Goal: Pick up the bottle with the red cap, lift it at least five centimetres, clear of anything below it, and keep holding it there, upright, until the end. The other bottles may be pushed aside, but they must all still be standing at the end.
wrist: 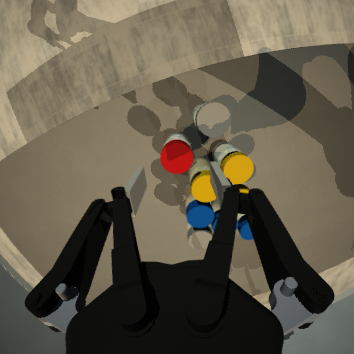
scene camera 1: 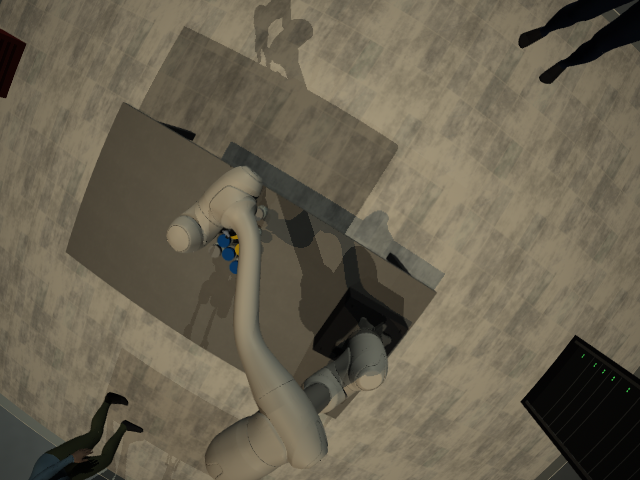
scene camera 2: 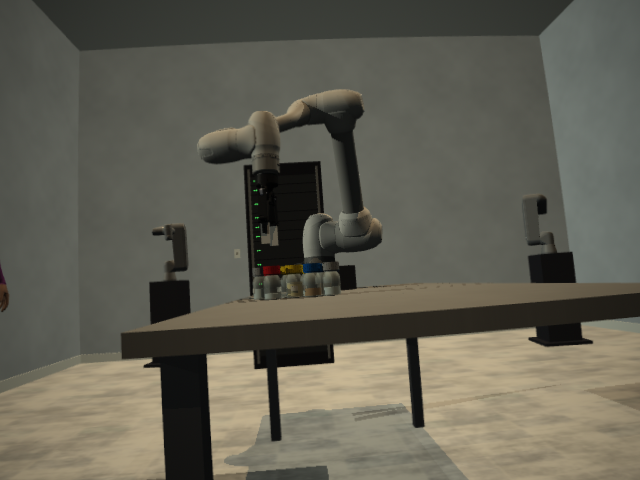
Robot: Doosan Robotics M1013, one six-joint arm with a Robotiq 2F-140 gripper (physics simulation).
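Where they show: gripper, fingertip midpoint: (wrist: 177, 173) (scene camera 2: 270, 244); arm's base at its link origin: (scene camera 1: 363, 341).
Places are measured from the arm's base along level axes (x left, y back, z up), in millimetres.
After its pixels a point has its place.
Observation:
The bottle with the red cap (scene camera 2: 271, 283) {z -57, x -68, y -787 mm} (wrist: 177, 157) {z -2, x -72, y -758 mm} stands upright on the table (scene camera 1: 149, 206) {z -107, x 214, y -1134 mm} (scene camera 2: 361, 316) {z -108, x 215, y -1519 mm}, at one edge of a tight bottle cluster. The arm hides it in scene camera 1. My gripper (scene camera 2: 269, 235) {z 66, x -72, y -757 mm} (wrist: 177, 173) {z 66, x -72, y -757 mm} is partly open and empty, pointing down, well above the caps. In the wrist view the red cap shows beyond the gap between the pads. A yellow-capped bottle (wrist: 203, 187) {z -2, x -11, y -720 mm} stands close beside the red one, near the right pad; another yellow-capped bottle (wrist: 237, 168) {z -3, x -39, y -658 mm} is farther right. A white-capped bottle (wrist: 213, 119) {z -2, x -125, y -694 mm} stands beyond the red one.
Blue-capped bottles (scene camera 1: 228, 253) (scene camera 2: 312, 281) {z -60, x 57, y -759 mm} (wrist: 200, 214) {z -2, x 47, y -730 mm} and a pale-capped bottle (wrist: 200, 238) {z -2, x 110, y -735 mm} stand on the near side of the cluster in the wrist view. The right finger partly covers several bottles there. A black box-like base (scene camera 1: 330, 330) {z 4, x 52, y -146 mm} with a smaller arm is at the table's other end.

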